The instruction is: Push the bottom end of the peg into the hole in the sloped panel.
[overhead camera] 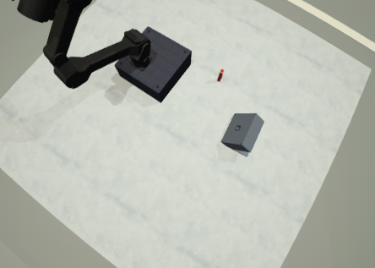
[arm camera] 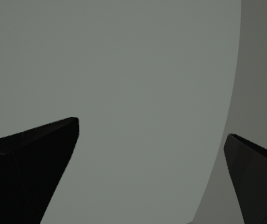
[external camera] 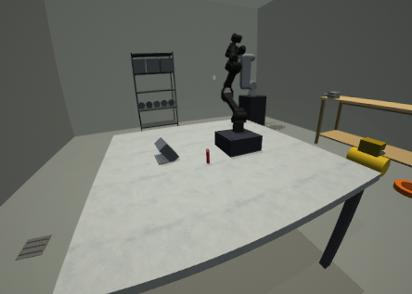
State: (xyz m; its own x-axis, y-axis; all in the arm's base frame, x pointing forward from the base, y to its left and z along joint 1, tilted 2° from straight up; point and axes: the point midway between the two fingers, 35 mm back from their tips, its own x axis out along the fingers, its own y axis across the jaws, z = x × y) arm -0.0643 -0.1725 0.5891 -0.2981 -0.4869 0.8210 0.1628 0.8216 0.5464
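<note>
My gripper tip is now 37 cm short of the red square-sided peg, 35 cm to the right of it and 64 cm above it. From my gripper tip the other things lie so: sloped panel (56 cm ahead, 19 cm to the left, 65 cm below).
</note>
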